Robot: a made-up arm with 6 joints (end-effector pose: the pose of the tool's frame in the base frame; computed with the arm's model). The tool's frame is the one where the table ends. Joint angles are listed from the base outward.
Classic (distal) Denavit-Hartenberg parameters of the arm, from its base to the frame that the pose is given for. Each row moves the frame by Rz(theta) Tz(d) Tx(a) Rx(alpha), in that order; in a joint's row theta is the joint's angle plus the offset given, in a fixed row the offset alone. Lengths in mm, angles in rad.
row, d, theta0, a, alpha
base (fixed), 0, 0.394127, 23.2, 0
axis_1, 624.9, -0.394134, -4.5, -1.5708
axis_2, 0, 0.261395, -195, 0
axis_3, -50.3, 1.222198, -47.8, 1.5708
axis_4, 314, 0, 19.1, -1.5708
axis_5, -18.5, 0, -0.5, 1.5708
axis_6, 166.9, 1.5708, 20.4, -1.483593
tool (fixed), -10.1, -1.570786, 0, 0
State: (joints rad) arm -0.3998 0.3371 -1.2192 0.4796 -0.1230 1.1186
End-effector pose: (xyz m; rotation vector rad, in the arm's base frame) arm 0.0483 -0.0654 1.1628 1.1880 -1.0462 0.5633
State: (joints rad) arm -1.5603 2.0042 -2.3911 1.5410 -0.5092 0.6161
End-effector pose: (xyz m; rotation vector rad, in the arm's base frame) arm -0.0888 -0.4947 1.0311 0.9894 -2.0904 -0.4959
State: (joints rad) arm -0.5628 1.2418 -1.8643 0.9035 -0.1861 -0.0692
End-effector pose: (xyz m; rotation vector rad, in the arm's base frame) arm 0.2599 -0.2010 1.1690 0.5796 -0.9529 -0.2573
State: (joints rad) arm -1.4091 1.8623 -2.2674 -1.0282 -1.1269 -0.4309
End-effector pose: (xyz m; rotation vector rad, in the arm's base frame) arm 0.1379 -0.3740 1.0817 -2.1692 -0.2515 -0.8692
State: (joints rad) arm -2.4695 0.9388 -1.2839 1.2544 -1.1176 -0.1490
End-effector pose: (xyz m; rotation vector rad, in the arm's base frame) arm -0.2791 -0.0146 1.0522 -1.0092 -2.0688 -2.1169
